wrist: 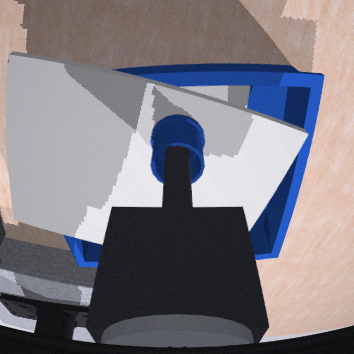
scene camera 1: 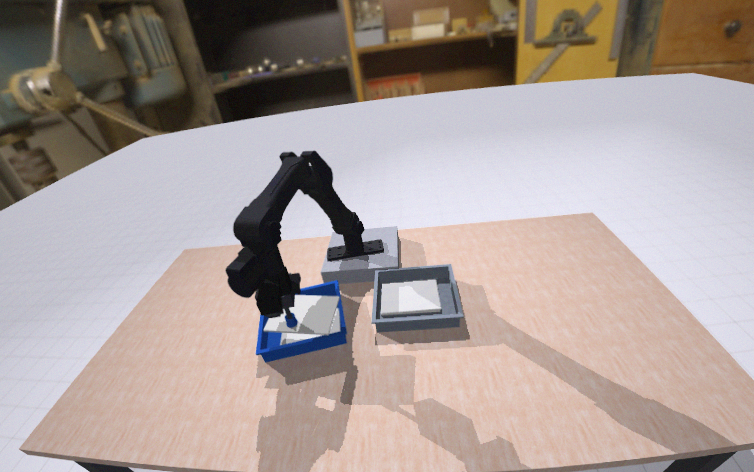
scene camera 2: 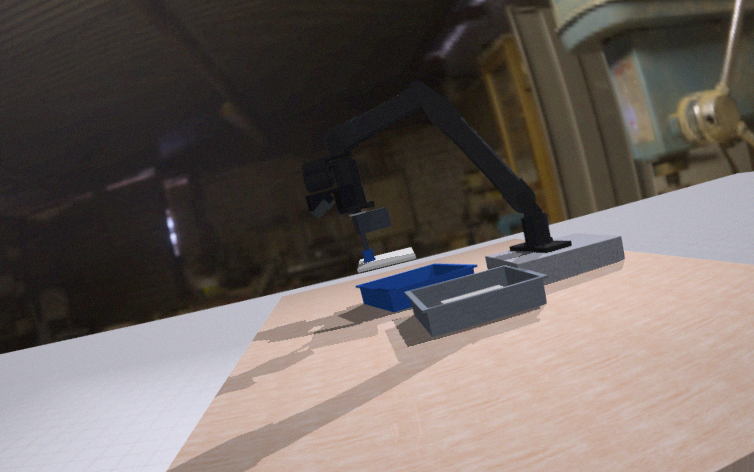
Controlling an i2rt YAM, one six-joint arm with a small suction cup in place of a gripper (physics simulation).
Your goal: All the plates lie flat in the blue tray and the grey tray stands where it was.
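Places are measured from the arm's base along level axes (x back, y down, z right), in millimetres.
Where they show: hand, tool point: [wrist: 176,129] [scene camera 1: 293,326]; arm's base, link origin: [wrist: 57,311] [scene camera 1: 355,251] [scene camera 2: 539,248].
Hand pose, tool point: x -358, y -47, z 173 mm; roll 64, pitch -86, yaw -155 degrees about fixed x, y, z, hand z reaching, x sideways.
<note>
Things, the pixels of their top centre, and the offset from my tool point. Level surfaces: height alone.
- blue tray, top centre: [wrist: 172,194] [scene camera 2: 413,276] [scene camera 1: 300,313] dx +95, dy +52, dz +3 mm
- grey tray, top centre: [scene camera 2: 470,284] [scene camera 1: 414,290] dx +110, dy +52, dz -337 mm
- table with a white plate, top centre: [scene camera 2: 481,298] [scene camera 1: 409,295] dx +131, dy +86, dz -323 mm
- wooden table, surface height: dy +102 mm
My suction cup [scene camera 1: 291,321] [scene camera 2: 368,256] [wrist: 177,150] is shut on a white plate [scene camera 1: 317,311] [scene camera 2: 395,257] [wrist: 65,140], which hangs roughly level above the blue tray [scene camera 1: 306,352] [scene camera 2: 389,297] [wrist: 299,175]. The held plate is turned relative to the tray, and in the wrist view it reaches past the tray's left side. Another white plate [scene camera 1: 294,337] [wrist: 215,92] lies in the blue tray, mostly hidden by the held one. The grey tray [scene camera 1: 417,325] [scene camera 2: 484,312] stands on the table with a white plate [scene camera 1: 411,297] [scene camera 2: 472,294] lying in it; whether more lie beneath it I cannot tell.
The arm's grey base block [scene camera 1: 361,272] [scene camera 2: 584,262] stands behind the trays. The grey tray is close to the right of the blue tray in scene camera 1. Arm shadows fall across the wooden table [scene camera 1: 556,289] [scene camera 2: 612,361].
</note>
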